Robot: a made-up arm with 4 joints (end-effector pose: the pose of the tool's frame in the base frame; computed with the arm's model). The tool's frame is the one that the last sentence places. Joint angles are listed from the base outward.
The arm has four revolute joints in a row. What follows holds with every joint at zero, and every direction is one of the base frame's.
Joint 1 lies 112.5 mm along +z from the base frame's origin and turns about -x.
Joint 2 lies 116.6 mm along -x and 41.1 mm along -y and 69.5 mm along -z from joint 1 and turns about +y.
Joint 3 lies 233.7 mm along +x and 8.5 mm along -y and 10.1 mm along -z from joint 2 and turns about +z.
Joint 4 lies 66.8 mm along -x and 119.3 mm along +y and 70.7 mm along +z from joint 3 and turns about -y.
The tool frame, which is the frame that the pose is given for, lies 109.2 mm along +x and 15.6 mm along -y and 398.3 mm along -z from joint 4; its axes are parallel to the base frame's.
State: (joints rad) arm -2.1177 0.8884 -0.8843 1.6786
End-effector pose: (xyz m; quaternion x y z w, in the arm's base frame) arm 0.3728 0.4059 0.0911 0.5262 -0.0647 -0.3627 0.7664
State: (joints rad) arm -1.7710 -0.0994 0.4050 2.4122
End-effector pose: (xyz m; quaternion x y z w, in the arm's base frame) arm 0.1398 -0.3991 0.1253 0.3515 -0.6522 -0.6698 0.0495
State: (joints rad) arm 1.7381 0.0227 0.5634 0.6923
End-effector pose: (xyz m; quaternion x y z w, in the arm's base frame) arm 0.2871 -0.2819 -0.0255 -0.6301 -0.0049 0.4092 0.6600
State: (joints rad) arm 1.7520 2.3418 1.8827 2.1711
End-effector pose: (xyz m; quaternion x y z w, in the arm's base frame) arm 0.1016 -0.3975 0.0744 -0.0500 -0.3611 -0.3662 0.8562
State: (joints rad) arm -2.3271 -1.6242 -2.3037 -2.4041
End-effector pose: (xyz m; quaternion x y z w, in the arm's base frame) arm -0.4296 -0.4964 -0.0948 -0.6723 0.2986 -0.2972 0.6087
